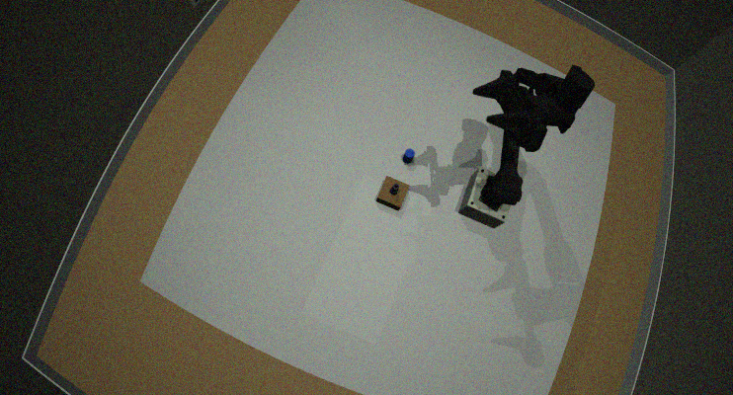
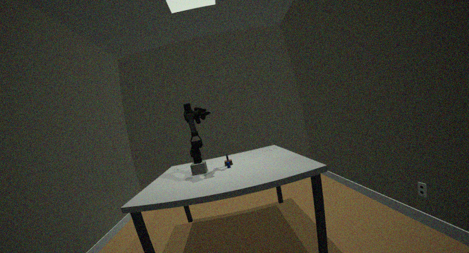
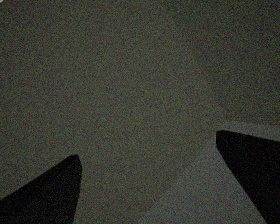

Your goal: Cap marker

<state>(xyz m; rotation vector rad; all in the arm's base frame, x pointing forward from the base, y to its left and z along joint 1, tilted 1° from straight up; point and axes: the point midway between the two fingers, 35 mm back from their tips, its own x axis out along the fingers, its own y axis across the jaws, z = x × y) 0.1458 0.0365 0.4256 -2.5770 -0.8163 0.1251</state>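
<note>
The blue cap lies 8 cm ahead of my gripper tip, 5 cm to the right of it and 49 cm below it. From my gripper tip the other things lie so: marker (7 cm ahead, 7 cm to the left, 44 cm below); then holder block (7 cm ahead, 7 cm to the left, 50 cm below).
</note>
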